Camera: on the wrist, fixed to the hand. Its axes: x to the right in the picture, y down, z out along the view.
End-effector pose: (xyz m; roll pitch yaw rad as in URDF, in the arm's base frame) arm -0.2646 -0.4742 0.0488 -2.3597 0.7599 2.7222
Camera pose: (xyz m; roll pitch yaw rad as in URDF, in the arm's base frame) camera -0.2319 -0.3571 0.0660 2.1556 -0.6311 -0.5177
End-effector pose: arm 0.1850 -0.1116 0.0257 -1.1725 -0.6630 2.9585
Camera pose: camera 0.1347 -0.0332 -0.0543 0.7957 0.6284 -0.3650
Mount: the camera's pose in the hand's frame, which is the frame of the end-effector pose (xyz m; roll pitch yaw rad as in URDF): 0.0010 0.0679 -0.1023 -0.2648 -0.1456 3.1088
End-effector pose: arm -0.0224 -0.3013 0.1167 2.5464 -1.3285 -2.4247
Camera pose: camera 0.0680 -0.2240 0.1471 -2.1628 1.3943 1.3808
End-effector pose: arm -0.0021 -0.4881 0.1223 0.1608 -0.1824 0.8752
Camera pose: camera -0.0550 -0.4213 0.0339 -0.4289 0.0334 -2.2752
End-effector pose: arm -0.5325 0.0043 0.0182 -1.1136 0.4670 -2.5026
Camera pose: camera -0.5317 0.0819 -0.0770 0.9231 -0.4966 0.4739
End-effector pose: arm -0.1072 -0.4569 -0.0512 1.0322 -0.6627 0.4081
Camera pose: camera -0.1584 -0.3454 -0.0460 -1.2263 0.5560 -2.6061
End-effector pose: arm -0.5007 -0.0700 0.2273 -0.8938 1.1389 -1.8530
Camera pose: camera -0.5070 0.0420 0.1774 0.9575 -1.1825 0.9285
